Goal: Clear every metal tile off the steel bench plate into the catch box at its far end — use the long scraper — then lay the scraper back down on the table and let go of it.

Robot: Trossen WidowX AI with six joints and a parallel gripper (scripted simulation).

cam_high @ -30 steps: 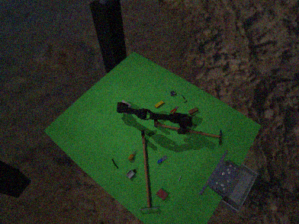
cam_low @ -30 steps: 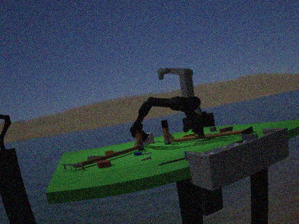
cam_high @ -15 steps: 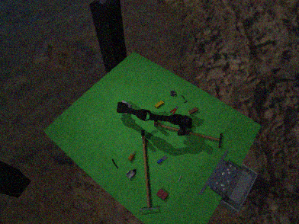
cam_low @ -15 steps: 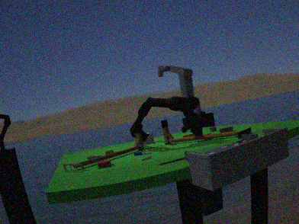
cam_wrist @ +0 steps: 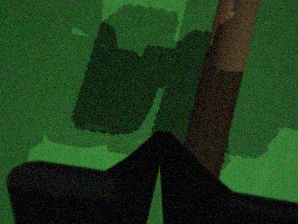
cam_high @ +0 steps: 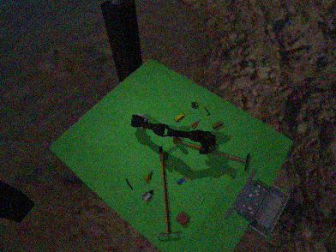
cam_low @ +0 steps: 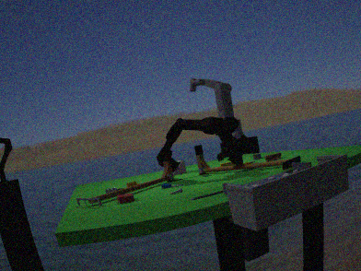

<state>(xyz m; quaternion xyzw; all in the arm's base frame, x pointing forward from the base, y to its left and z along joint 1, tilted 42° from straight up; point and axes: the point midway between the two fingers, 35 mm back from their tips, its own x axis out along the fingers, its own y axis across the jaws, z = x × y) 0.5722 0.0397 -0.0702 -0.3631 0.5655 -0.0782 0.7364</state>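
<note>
Right now the long wooden scraper is 2 cm ahead of my gripper tip, 2 cm to the right of it and 5 cm above it. The rest, counted from my gripper tip: yellow piece: 33 cm behind, 12 cm to the left, 1 cm above; then brown block: 3 cm behind, 22 cm to the left; then blue piece: 5 cm behind, 33 cm to the right.
</note>
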